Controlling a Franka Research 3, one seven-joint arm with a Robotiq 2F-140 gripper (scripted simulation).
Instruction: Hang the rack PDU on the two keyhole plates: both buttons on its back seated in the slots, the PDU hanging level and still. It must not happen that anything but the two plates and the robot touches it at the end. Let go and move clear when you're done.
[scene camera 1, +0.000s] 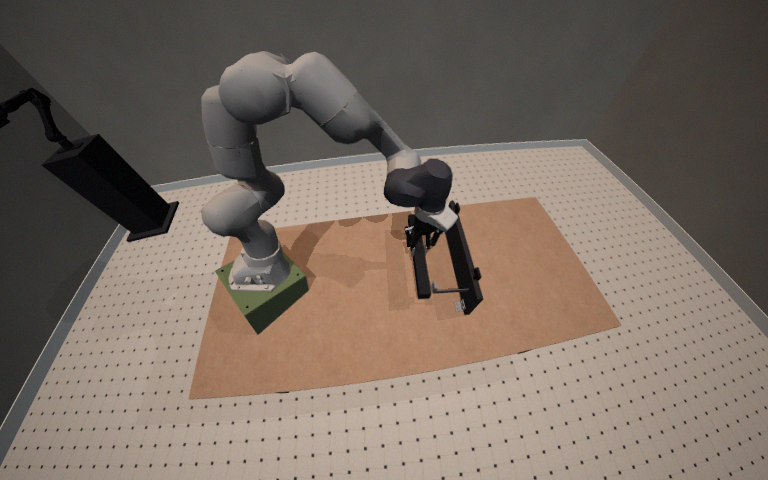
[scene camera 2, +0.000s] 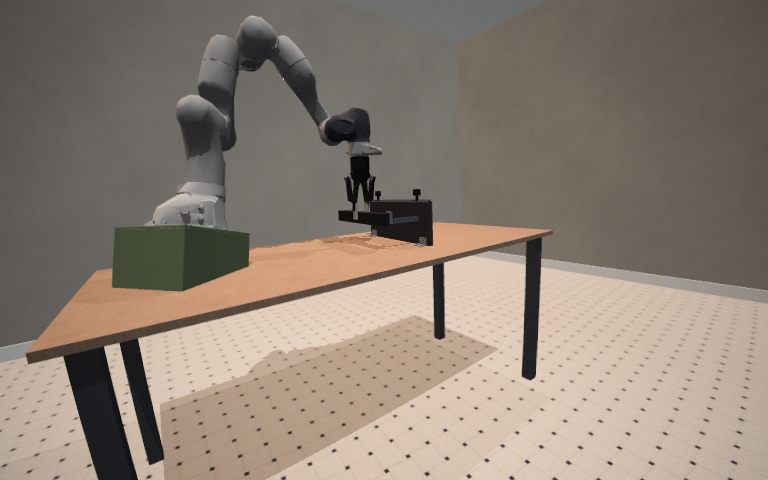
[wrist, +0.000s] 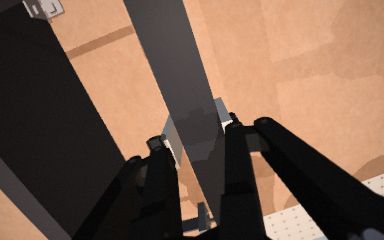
Labels:
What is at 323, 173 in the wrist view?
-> My gripper.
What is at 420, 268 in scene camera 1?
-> A rack PDU.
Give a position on an upright black panel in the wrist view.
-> At 65, 156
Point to my gripper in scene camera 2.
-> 361, 219

